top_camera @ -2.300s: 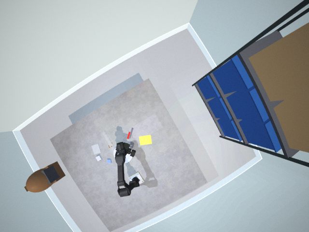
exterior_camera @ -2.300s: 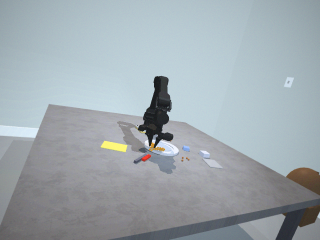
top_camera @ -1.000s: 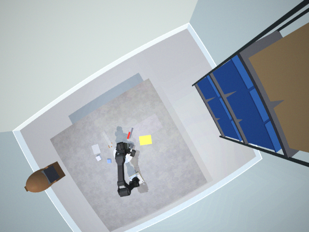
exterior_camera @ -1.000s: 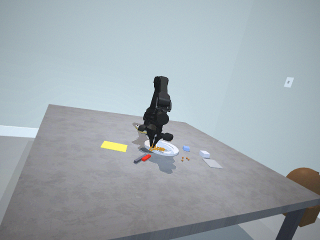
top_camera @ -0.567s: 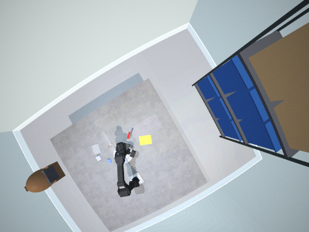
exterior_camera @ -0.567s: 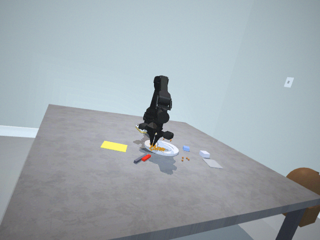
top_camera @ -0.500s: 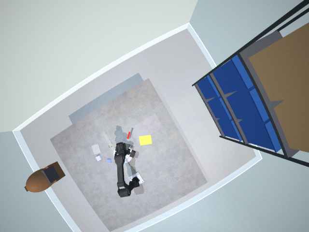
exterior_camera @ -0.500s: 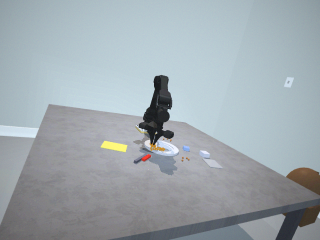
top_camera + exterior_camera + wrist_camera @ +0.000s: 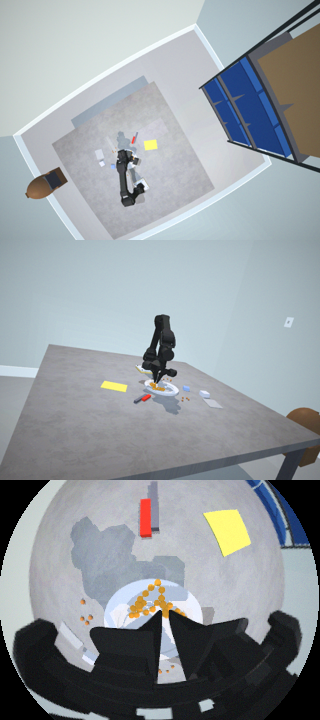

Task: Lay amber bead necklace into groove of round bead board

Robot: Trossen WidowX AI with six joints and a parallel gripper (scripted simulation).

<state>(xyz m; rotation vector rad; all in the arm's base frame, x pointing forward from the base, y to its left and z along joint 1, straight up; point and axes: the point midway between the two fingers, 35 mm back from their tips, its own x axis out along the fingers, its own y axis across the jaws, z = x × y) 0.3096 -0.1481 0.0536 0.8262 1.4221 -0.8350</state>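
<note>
The round white bead board lies 60 mm to the left of my gripper tip, 30 mm below it and 10 mm behind it. From my gripper tip the other things lie so: yellow sheet (210 mm to the right, 60 mm behind, 40 mm below); blue block (230 mm to the left, 30 mm below, 20 mm ahead); grey tool (130 mm to the right, 90 mm ahead, 30 mm below).
</note>
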